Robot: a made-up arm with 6 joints.
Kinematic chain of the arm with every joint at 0, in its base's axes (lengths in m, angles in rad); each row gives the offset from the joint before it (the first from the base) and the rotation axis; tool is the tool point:
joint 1: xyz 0 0 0.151 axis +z
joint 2: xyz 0 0 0 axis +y
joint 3: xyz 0 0 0.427 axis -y
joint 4: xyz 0 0 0 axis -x
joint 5: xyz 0.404 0 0 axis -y
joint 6: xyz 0 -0.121 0 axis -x
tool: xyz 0 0 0
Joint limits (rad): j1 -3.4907..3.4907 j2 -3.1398..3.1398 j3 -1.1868..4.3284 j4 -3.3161..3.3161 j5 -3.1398..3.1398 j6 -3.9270..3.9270
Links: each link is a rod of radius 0.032 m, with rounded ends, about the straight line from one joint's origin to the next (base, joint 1, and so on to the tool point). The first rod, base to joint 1, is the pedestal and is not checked.
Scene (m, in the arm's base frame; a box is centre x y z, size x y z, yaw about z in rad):
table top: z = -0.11
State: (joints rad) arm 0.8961 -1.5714 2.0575 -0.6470 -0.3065 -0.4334
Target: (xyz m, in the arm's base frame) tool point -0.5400 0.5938 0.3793
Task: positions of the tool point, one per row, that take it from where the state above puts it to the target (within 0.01 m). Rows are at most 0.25 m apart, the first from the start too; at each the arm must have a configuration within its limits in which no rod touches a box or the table.
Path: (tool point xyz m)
1: -0.6081 -0.5650 0.0766
2: -0.7375 -0.3879 0.1275
3: -0.8132 -0.1820 0.1785
4: -0.8295 0.0361 0.2292
5: -0.7856 0.2490 0.2798
6: -0.6860 0.4398 0.3299
7: -0.5400 0.5938 0.3793

